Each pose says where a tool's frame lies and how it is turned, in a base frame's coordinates. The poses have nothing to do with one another.
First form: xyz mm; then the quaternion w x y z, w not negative.
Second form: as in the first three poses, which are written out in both.
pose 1, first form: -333.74 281.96 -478.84 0.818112 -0.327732 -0.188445 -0.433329
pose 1, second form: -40.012 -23.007 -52.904 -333.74 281.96 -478.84
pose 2, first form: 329.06 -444.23 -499.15 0.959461 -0.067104 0.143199 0.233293
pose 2, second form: -7.795 16.635 27.101 329.06 -444.23 -499.15
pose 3, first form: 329.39 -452.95 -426.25 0.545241 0.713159 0.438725 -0.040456
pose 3, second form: 96.915 59.620 -5.498 329.39 -452.95 -426.25
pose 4, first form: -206.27 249.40 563.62 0.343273 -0.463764 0.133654 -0.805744
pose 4, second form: -69.052 19.900 -119.971 -206.27 249.40 563.62
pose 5, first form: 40.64 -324.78 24.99 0.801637 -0.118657 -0.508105 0.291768
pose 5, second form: -14.574 -62.408 35.837 40.64 -324.78 24.99
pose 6, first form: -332.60 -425.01 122.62 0.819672 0.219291 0.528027 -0.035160
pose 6, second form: 26.757 64.429 -4.290 -332.60 -425.01 122.62
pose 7, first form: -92.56 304.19 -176.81 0.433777 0.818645 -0.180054 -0.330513
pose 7, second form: 116.829 -25.696 -47.168 -92.56 304.19 -176.81
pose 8, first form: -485.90 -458.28 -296.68 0.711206 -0.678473 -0.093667 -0.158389
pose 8, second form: -86.219 -11.903 -20.128 -485.90 -458.28 -296.68
